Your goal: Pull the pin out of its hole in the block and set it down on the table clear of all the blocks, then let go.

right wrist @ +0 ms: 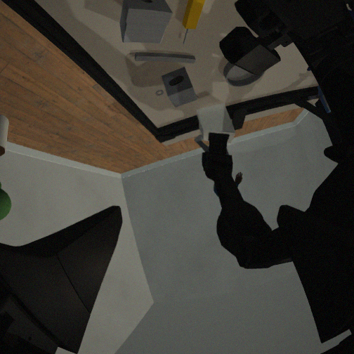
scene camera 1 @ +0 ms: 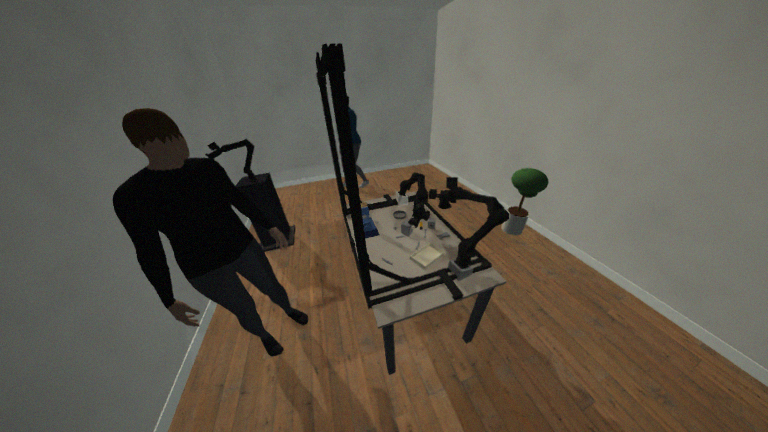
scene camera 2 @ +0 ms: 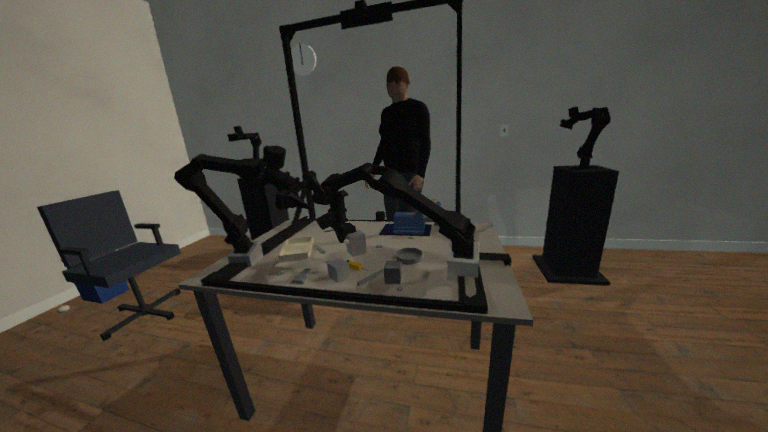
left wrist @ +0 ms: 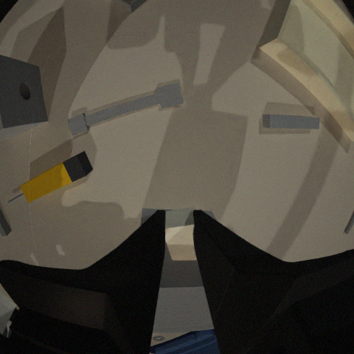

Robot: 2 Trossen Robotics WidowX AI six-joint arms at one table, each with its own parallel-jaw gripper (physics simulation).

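Frame: origin at the left arm's base, x right, y ahead, z up, level; metres.
Seen in the pictures: left gripper, fingertip midpoint: (scene camera 1: 416,227) (scene camera 2: 341,242); right gripper, fingertip midpoint: (scene camera 1: 437,196) (scene camera 2: 317,200); left arm's base at its link origin: (scene camera 1: 401,194) (scene camera 2: 463,251); right arm's base at its link origin: (scene camera 1: 461,264) (scene camera 2: 243,248).
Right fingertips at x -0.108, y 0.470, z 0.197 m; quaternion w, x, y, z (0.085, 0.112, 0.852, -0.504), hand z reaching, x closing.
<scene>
Pixels of each thing's top centre, then the offset from my right fingertips to it.
- grey block with a hole, top centre: (scene camera 2: 337,262) (scene camera 1: 431,220) dx -0.002, dy -0.044, dz -0.227 m
- third grey block at its top centre: (scene camera 2: 392,264) dx +0.024, dy -0.243, dz -0.227 m
- round grey dish at its top centre: (scene camera 2: 409,253) (scene camera 1: 399,213) dx +0.192, dy -0.258, dz -0.266 m
- yellow-and-black tool at its top centre: (scene camera 2: 356,264) dx +0.070, dy -0.082, dz -0.269 m
- cream tray at its top centre: (scene camera 2: 296,245) (scene camera 1: 427,253) dx +0.158, dy +0.256, dz -0.256 m
My left gripper (scene camera 1: 416,222) (scene camera 2: 345,238) (left wrist: 178,217) is low at a grey block (scene camera 1: 406,228) (scene camera 2: 356,243) (left wrist: 182,307). It is shut on the pin, whose pale beige part (left wrist: 181,242) shows between the fingers in the left wrist view. The fingers hide much of the block and the pin, and I cannot tell how far the pin sits in the hole. My right gripper (scene camera 1: 433,195) (right wrist: 202,214) is open and empty, up in the air away from the blocks. Another grey block with a hole (scene camera 2: 337,269) (left wrist: 22,95) (right wrist: 145,22) stands on the table.
A third grey block (scene camera 2: 392,272) (right wrist: 179,89) stands near a round grey dish (scene camera 2: 409,255). A yellow-and-black tool (scene camera 2: 354,265) (left wrist: 47,182) and a grey dumbbell-shaped bar (left wrist: 125,105) lie nearby. A cream tray (scene camera 1: 426,256) (scene camera 2: 296,256) and a blue object (scene camera 2: 409,221) also stand on the table.
</scene>
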